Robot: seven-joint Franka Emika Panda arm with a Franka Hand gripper.
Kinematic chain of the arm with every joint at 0, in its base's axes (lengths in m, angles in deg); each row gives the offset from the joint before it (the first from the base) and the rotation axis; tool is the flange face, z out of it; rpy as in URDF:
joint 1: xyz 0 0 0.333 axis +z
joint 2: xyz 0 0 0 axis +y
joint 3: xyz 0 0 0.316 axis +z
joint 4: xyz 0.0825 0 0 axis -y
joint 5: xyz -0.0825 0 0.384 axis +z
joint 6: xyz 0 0 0 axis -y
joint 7: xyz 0.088 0 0 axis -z
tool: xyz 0 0 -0.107 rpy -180 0 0
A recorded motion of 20 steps. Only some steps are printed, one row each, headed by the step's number.
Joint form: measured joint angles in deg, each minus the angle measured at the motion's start. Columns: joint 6, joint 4, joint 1, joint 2, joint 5, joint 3, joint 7.
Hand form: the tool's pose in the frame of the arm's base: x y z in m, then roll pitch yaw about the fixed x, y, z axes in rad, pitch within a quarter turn. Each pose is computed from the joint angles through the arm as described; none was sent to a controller.
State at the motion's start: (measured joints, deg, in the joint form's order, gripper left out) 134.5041 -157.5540 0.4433 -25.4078 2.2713 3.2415 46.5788
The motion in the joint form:
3: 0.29 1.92 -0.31 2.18 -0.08 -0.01 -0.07
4: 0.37 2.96 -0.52 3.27 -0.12 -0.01 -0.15
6: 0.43 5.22 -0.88 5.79 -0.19 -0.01 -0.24
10: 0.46 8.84 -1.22 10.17 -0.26 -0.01 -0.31
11: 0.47 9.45 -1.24 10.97 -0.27 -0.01 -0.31
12: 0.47 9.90 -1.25 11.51 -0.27 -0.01 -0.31
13: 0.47 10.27 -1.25 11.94 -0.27 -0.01 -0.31
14: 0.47 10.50 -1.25 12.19 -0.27 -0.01 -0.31
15: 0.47 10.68 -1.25 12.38 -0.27 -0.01 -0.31
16: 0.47 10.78 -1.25 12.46 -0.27 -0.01 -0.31
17: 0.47 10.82 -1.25 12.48 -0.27 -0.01 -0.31
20: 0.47 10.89 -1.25 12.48 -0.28 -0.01 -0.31
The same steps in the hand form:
3: 0.3821 0.0217 0.3544 -3.1075 -0.0241 -0.7839
4: 0.3882 0.0208 0.3550 -3.1068 -0.0242 -0.7853
6: 0.4013 0.0192 0.3548 -3.1085 -0.0209 -0.7884
10: 0.4223 0.0180 0.3504 -3.1157 -0.0100 -0.7911
11: 0.4259 0.0180 0.3490 -3.1176 -0.0074 -0.7912
12: 0.4285 0.0181 0.3483 -3.1184 -0.0060 -0.7912
13: 0.4306 0.0182 0.3478 -3.1189 -0.0050 -0.7911
14: 0.4319 0.0183 0.3477 -3.1190 -0.0046 -0.7911
15: 0.4329 0.0184 0.3476 -3.1190 -0.0044 -0.7910
16: 0.4335 0.0184 0.3477 -3.1187 -0.0045 -0.7910
17: 0.4337 0.0184 0.3478 -3.1184 -0.0048 -0.7910
20: 0.4341 0.0184 0.3484 -3.1176 -0.0057 -0.7909

